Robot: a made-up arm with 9 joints. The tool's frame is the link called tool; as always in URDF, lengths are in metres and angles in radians. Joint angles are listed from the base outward. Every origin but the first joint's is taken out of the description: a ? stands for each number. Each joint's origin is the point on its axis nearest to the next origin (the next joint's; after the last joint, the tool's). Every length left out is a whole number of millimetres.
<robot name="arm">
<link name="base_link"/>
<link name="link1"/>
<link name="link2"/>
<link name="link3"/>
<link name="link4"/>
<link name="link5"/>
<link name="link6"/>
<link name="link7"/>
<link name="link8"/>
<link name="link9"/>
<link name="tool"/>
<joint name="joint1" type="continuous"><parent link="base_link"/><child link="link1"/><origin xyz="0.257 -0.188 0.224" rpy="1.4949 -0.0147 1.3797"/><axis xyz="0 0 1"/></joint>
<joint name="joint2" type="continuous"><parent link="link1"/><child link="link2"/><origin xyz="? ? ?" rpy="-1.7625 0 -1.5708"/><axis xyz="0 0 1"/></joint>
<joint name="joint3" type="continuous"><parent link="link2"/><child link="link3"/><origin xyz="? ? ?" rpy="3.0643 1.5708 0"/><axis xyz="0 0 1"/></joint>
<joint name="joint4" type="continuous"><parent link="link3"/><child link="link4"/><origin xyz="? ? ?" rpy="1.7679 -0.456 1.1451"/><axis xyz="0 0 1"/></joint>
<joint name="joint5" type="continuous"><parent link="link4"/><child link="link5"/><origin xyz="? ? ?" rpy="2.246 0.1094 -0.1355"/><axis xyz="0 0 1"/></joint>
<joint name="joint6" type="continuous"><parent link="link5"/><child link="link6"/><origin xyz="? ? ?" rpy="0.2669 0.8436 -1.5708"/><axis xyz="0 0 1"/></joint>
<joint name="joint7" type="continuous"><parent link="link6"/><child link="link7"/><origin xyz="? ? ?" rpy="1.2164 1.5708 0"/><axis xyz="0 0 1"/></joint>
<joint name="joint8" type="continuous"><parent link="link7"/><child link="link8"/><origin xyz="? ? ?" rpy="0 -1.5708 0"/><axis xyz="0 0 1"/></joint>
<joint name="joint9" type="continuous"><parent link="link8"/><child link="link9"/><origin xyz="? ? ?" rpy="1.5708 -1.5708 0"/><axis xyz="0 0 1"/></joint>
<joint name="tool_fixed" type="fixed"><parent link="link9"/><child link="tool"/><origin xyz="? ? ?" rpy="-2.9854 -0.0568 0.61"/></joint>
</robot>
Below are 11 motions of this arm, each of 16 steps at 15 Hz.
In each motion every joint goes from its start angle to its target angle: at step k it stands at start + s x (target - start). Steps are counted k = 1, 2, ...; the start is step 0. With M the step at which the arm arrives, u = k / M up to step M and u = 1 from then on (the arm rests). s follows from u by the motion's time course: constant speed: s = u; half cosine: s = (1 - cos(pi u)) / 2; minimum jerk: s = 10 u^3 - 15 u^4 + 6 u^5.
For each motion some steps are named. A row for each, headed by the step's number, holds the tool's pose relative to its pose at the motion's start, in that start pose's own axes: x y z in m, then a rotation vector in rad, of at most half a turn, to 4 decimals.
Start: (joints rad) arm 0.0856 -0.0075 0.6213 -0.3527 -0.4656 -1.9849 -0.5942 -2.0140 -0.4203
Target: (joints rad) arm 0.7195 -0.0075 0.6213 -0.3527 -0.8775 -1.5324 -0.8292 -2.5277 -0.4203
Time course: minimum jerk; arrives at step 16
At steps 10, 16:
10: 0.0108 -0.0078 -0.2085 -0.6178 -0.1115 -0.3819
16: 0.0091 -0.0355 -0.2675 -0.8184 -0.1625 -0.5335

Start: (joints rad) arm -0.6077 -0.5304 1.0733 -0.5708 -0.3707 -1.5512 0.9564 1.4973 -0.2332
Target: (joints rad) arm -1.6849 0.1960 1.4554 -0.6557 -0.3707 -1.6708 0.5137 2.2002 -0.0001
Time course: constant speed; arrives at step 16
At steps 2, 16:
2: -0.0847 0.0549 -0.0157 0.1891 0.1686 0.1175
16: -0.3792 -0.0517 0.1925 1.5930 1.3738 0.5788

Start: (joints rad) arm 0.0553 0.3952 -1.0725 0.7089 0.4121 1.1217 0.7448 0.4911 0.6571
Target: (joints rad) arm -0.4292 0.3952 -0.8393 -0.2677 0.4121 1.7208 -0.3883 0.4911 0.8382
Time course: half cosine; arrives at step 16
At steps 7, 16:
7: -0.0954 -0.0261 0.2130 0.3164 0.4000 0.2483
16: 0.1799 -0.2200 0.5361 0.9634 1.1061 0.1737

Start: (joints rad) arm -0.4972 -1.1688 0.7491 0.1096 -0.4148 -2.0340 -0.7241 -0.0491 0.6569
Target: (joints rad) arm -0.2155 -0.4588 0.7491 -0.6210 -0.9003 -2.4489 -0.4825 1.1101 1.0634
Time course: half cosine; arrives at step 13
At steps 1, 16:
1: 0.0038 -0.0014 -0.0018 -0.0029 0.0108 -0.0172
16: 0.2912 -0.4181 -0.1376 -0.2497 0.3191 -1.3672

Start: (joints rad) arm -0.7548 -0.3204 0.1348 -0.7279 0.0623 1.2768 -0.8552 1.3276 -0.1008
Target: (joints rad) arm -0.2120 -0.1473 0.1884 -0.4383 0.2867 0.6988 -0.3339 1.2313 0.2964
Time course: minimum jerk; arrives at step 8
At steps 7, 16:
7: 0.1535 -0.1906 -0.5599 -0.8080 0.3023 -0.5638
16: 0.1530 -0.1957 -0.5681 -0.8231 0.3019 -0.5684

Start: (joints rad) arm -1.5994 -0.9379 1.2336 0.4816 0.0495 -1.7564 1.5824 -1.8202 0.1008
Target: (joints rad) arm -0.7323 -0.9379 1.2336 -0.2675 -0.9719 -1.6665 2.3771 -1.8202 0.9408
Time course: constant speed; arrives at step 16
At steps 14, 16:
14: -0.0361 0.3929 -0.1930 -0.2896 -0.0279 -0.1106
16: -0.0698 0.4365 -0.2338 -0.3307 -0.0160 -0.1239

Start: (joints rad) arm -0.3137 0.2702 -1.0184 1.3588 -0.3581 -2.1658 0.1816 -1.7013 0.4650
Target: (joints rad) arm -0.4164 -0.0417 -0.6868 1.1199 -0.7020 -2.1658 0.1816 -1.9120 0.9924
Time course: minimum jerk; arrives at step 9
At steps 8, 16:
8: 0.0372 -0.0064 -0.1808 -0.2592 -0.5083 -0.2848
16: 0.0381 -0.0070 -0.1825 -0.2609 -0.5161 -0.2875

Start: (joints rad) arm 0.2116 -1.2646 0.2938 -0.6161 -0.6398 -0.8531 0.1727 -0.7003 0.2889
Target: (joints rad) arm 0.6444 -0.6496 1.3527 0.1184 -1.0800 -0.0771 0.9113 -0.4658 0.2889
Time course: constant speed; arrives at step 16
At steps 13, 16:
13: -0.1292 0.0112 -0.1369 -0.1785 -0.0103 0.5028
16: -0.1121 -0.0489 -0.2222 -0.3808 -0.0115 0.5202

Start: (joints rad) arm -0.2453 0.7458 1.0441 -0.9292 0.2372 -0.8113 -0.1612 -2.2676 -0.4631
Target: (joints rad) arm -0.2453 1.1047 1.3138 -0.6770 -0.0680 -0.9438 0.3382 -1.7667 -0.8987
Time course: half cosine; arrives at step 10
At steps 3, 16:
3: 0.0003 -0.0188 0.0417 0.0611 -0.0995 0.0863
16: -0.0264 -0.1344 0.1157 0.0589 -0.3782 0.4530

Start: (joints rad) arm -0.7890 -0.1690 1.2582 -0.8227 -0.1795 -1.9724 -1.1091 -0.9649 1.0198
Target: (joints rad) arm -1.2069 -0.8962 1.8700 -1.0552 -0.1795 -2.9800 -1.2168 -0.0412 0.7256
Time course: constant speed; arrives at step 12
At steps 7, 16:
7: -0.0575 0.1400 0.4147 0.4403 0.7586 -0.0110
16: 0.0626 0.1924 0.6486 0.8377 1.1347 -0.0517

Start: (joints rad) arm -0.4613 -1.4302 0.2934 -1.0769 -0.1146 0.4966 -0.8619 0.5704 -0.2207
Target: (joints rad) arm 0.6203 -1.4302 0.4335 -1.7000 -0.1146 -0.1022 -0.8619 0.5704 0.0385
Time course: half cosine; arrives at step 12
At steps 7, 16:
7: -0.0268 0.3147 0.1110 -0.0827 -0.2118 0.5326
16: -0.1476 0.4755 0.1426 -0.1304 -0.3398 0.8533

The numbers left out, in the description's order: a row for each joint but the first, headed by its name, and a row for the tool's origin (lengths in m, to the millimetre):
joint2: 0.203 -0.386 0
joint3: -0.149 0.012 0
joint4: -0.106 0.177 0
joint5: -0.043 -0.076 0
joint6: 0.031 -0.068 0
joint7: -0.03 0.032 0
joint8: -0.338 0.034 0
joint9: -0.032 -0.031 0
tool: 0.018 -0.242 0

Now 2 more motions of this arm.
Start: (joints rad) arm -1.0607 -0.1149 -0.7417 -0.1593 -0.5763 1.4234 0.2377 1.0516 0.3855
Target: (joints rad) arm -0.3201 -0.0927 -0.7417 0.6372 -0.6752 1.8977 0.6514 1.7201 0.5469
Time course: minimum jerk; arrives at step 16
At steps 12, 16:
12: -0.0576 0.1420 -0.0788 0.2444 0.6017 -0.2698
16: -0.0707 0.1500 -0.0905 0.2674 0.6859 -0.2954

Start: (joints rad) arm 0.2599 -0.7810 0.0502 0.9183 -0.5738 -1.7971 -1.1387 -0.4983 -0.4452
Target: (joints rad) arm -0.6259 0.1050 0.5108 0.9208 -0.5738 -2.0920 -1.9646 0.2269 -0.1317
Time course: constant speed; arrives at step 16
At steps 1, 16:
1: 0.0450 -0.0174 0.0248 -0.0106 -0.1087 -0.0737
16: 0.2378 -0.1226 0.5559 -0.1527 -1.6563 -0.4028

